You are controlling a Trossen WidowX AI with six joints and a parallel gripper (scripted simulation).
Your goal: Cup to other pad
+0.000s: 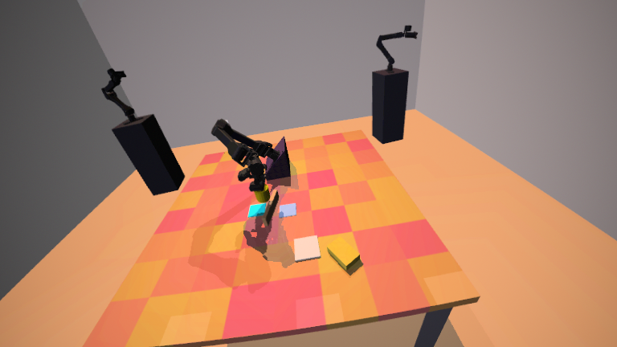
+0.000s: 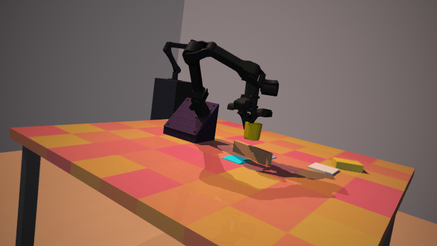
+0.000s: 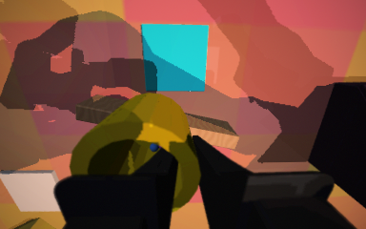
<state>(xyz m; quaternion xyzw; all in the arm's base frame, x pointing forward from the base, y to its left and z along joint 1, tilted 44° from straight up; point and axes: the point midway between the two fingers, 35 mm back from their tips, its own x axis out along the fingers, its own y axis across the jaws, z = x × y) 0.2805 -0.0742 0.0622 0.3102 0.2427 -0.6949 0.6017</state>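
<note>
Now: the cyan pad 120 mm below my gripper tip and 60 mm to the right of it. The rest, counted from my gripper tip: wooden wall 100 mm below, 30 mm ahead, 20 mm to the left; blue marble 30 mm ahead, 20 mm to the left, 20 mm below; yellow cup 20 mm ahead.
</note>
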